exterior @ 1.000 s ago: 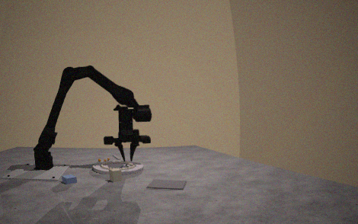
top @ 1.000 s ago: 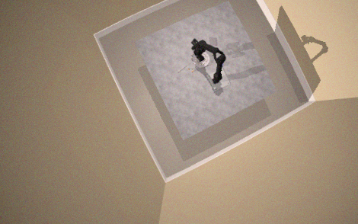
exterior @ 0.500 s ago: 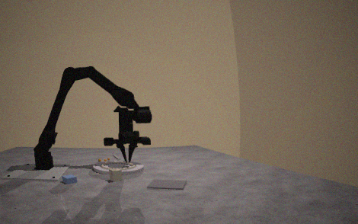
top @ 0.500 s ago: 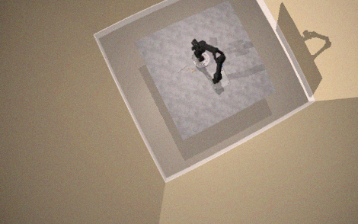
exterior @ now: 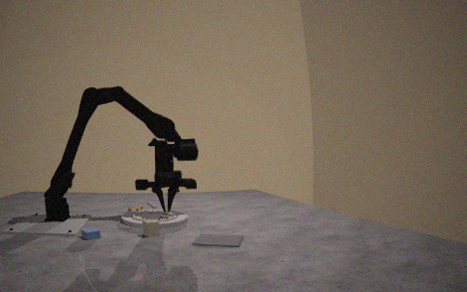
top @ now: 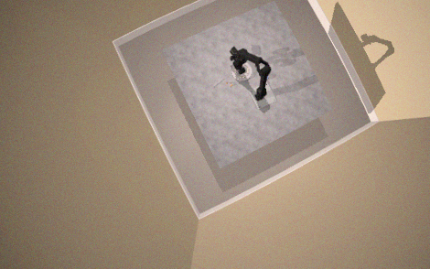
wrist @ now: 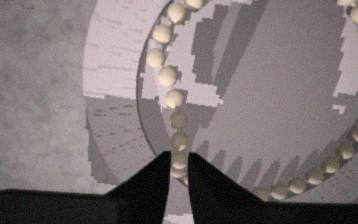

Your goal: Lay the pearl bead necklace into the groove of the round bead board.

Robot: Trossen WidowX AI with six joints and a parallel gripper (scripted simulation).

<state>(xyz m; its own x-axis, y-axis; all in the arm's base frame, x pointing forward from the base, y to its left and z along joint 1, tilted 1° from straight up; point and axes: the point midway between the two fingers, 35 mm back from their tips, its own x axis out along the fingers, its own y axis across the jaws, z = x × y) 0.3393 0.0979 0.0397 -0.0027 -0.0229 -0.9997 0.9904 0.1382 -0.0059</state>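
My gripper tip is 40 mm to the left of the round bead board, 40 mm past it and 10 mm above it. From my gripper tip the other things lie so: flat grey plate 270 mm to the right, 110 mm ahead, 10 mm below; cream cube 210 mm to the right, 40 mm behind; blue block 240 mm to the right, 190 mm behind, 10 mm below.
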